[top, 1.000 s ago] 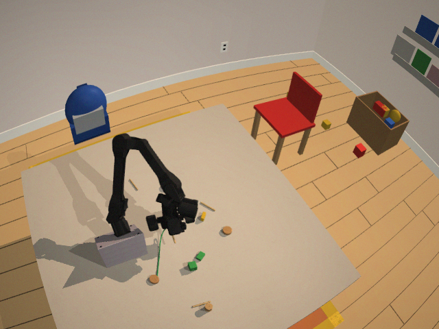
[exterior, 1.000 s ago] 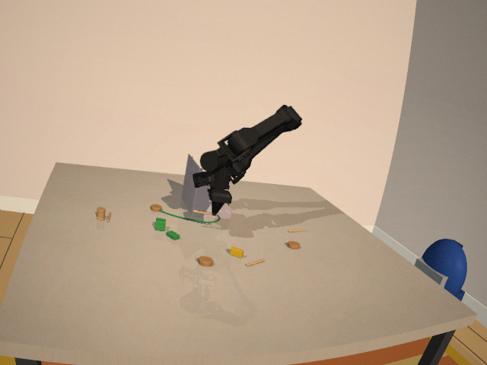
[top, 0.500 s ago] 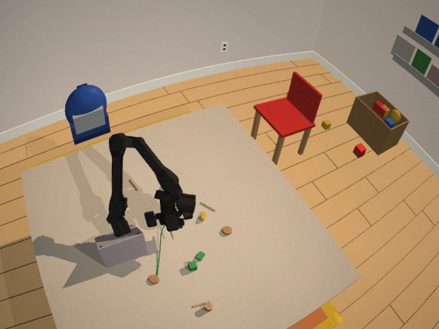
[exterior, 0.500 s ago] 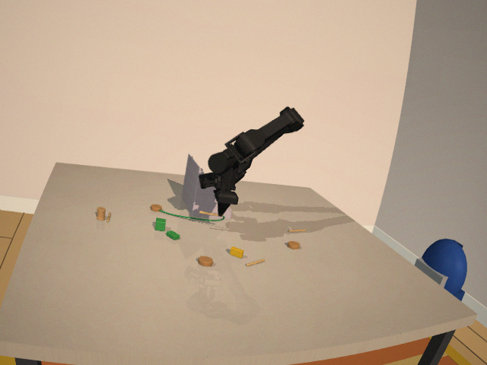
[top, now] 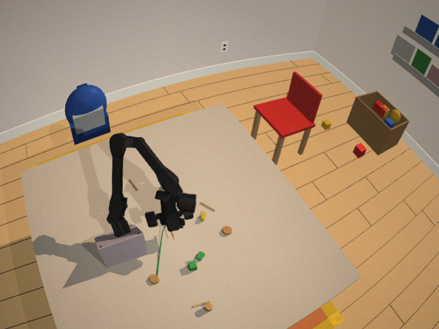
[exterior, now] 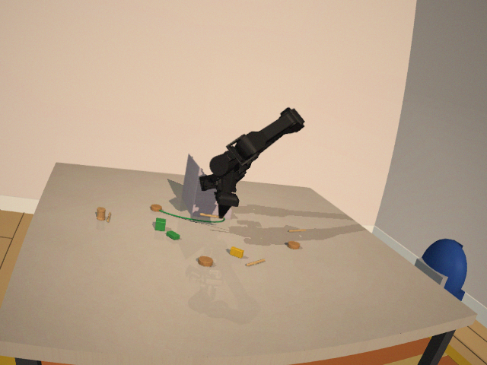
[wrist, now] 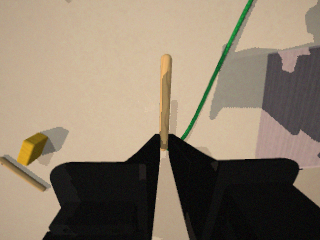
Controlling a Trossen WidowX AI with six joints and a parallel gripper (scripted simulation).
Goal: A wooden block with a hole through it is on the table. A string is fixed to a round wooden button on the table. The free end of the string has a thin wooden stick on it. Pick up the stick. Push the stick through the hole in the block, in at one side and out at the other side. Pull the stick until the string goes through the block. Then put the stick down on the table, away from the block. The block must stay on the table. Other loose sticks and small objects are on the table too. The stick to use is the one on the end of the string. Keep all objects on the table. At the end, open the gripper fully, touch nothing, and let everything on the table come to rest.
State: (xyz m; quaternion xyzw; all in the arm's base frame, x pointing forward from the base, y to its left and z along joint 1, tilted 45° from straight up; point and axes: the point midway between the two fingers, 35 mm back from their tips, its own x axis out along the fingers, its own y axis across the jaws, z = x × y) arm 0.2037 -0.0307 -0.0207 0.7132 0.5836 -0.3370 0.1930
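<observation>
Now: the green block 160 mm to the right of my gripper tip, 50 mm below it and 50 mm ahead of it. The rest, counted from my gripper tip: thin wooden stick: 10 mm to the right; then yellow block: 170 mm ahead, 40 mm below, 10 mm to the right; then round wooden button: 180 mm behind, 170 mm to the right, 50 mm below.
</observation>
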